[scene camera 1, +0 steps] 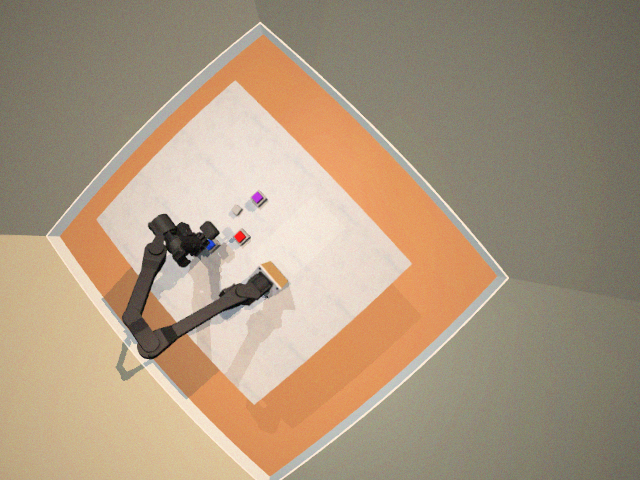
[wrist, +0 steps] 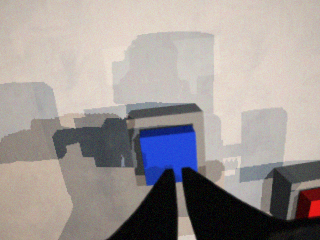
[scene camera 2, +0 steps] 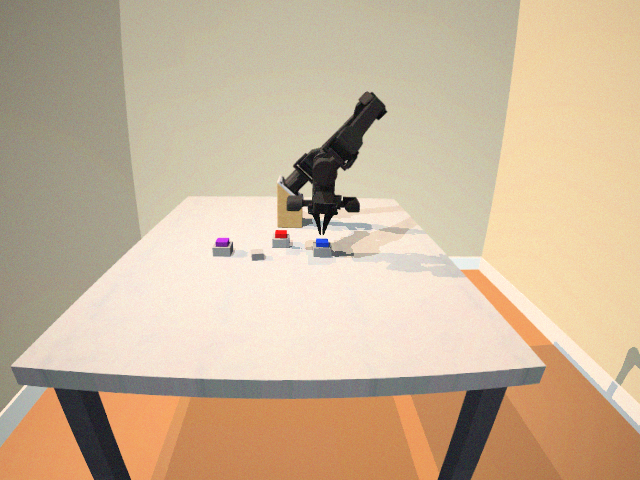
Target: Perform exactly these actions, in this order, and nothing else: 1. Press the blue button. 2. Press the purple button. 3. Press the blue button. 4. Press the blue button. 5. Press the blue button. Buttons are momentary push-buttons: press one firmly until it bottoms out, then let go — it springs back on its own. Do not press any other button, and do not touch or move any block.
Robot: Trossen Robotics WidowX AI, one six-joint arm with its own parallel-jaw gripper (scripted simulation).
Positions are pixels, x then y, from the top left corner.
my gripper: scene camera 1 207, 244; wrist; scene camera 2
same spot on my gripper: (wrist: 206, 203) = (scene camera 2: 319, 222)
